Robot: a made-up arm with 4 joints.
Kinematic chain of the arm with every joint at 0, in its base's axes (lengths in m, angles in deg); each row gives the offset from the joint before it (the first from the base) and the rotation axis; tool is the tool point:
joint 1: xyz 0 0 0.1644 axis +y
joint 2: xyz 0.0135 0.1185 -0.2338 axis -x
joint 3: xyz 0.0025 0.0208 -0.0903 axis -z
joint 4: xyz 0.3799 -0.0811 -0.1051 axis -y
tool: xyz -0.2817 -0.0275 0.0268
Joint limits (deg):
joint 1: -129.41..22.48
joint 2: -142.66..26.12
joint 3: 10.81..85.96
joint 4: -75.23..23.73
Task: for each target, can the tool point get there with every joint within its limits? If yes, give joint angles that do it. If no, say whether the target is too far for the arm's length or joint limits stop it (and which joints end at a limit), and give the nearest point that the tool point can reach.
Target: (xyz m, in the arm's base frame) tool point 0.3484 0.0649 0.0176
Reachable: yes | joints -52.01 -41.43 20.85 -22.50
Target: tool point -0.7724 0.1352 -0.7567
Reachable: no: too far | nearest point -0.2794 0.1246 -0.3310 | short by 0.651 m
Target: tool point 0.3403 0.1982 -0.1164
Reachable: yes | joints -49.11 -55.24 43.99 3.05
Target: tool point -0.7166 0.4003 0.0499
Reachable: no: joint limits stop it (at a limit: joint 1, joint 3, joint 4) | nearest point -0.2203 0.3854 -0.1471 | short by 0.534 m
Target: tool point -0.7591 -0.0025 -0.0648
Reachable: no: joint limits stop it (at a limit: joint 1, joint 3) | nearest point -0.2669 0.0015 -0.2589 | short by 0.529 m
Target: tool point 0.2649 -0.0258 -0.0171
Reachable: yes | joints -60.40 9.51 61.60 -12.37
